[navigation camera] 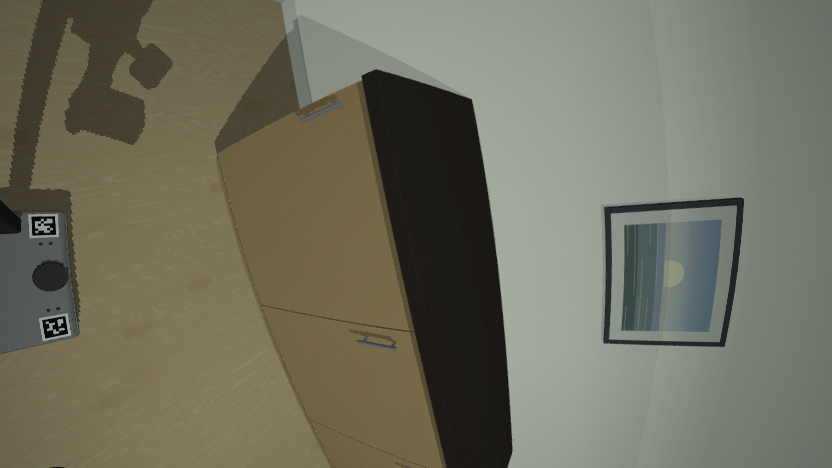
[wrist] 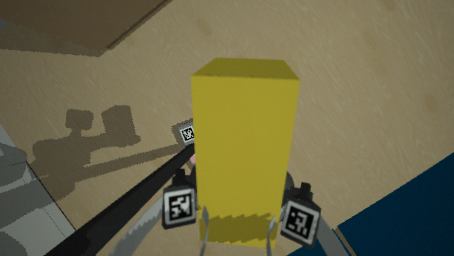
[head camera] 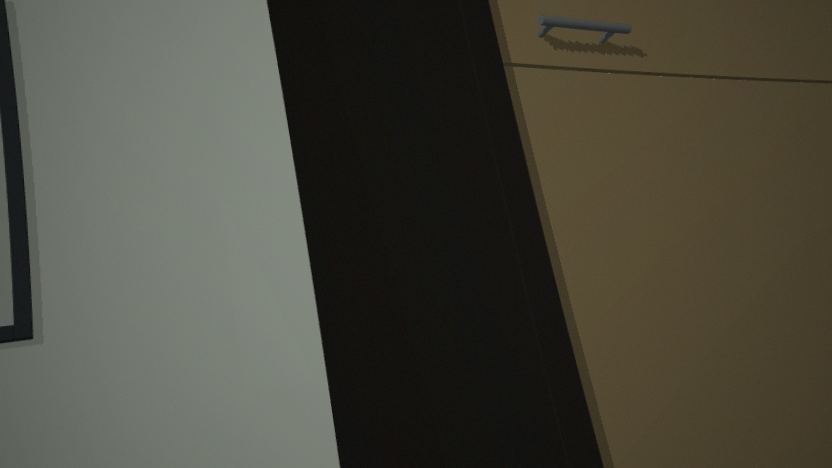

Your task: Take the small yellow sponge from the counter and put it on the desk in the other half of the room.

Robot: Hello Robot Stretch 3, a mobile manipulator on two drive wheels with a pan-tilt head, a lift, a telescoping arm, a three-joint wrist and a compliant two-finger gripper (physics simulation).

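Where they show: robot's base at its link origin: (navigation camera: 50,274).
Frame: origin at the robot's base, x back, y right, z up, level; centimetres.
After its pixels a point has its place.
The yellow sponge (wrist: 244,145) {x -1.7, y 14.3, z 103.3 cm} is a tall block in the middle of the wrist view, held upright above the wood floor. My gripper (wrist: 241,180) {x 2.2, y 12.6, z 96.2 cm} is shut on its lower part, with a tagged finger on each side. The gripper and sponge do not show in the head or navigation views. A counter with a dark top (head camera: 407,232) {x -78.7, y 2.8, z 91.0 cm} (navigation camera: 436,232) {x -67.9, y -3.7, z 91.0 cm} and light wood fronts stands along the wall. I cannot tell which thing, if any, is the desk.
A framed picture (navigation camera: 669,250) {x -118.8, y 8.4, z 154.4 cm} hangs on the wall above the counter. My base (navigation camera: 17,291) {x 6.4, y 2.7, z 16.0 cm} is at the left of the navigation view. In the wrist view, a blue surface (wrist: 410,215) {x 68.3, y 65.3, z 19.8 cm} is at the lower right, a brown cabinet (wrist: 75,22) {x -51.6, y -29.0, z 39.4 cm} at the upper left.
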